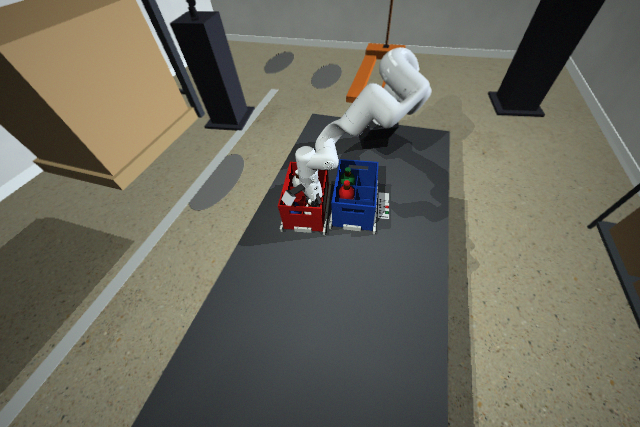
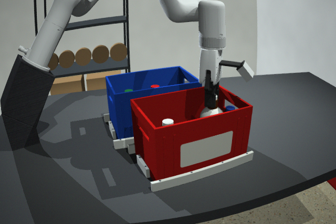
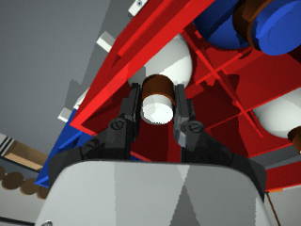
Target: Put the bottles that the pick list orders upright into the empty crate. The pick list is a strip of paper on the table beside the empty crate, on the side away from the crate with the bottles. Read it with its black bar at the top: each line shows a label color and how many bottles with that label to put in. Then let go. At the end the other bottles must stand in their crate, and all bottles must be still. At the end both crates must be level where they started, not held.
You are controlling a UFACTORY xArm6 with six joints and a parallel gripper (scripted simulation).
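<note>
Now: hand 70 mm above the white-capped bottle. The rest, counted from my hand: red-capped bottle 120 mm behind, 140 mm to the left, 70 mm below; blue-capped bottle 10 mm ahead, 90 mm to the right, 70 mm below; red crate 80 mm behind, 50 mm to the right, 70 mm below.
</note>
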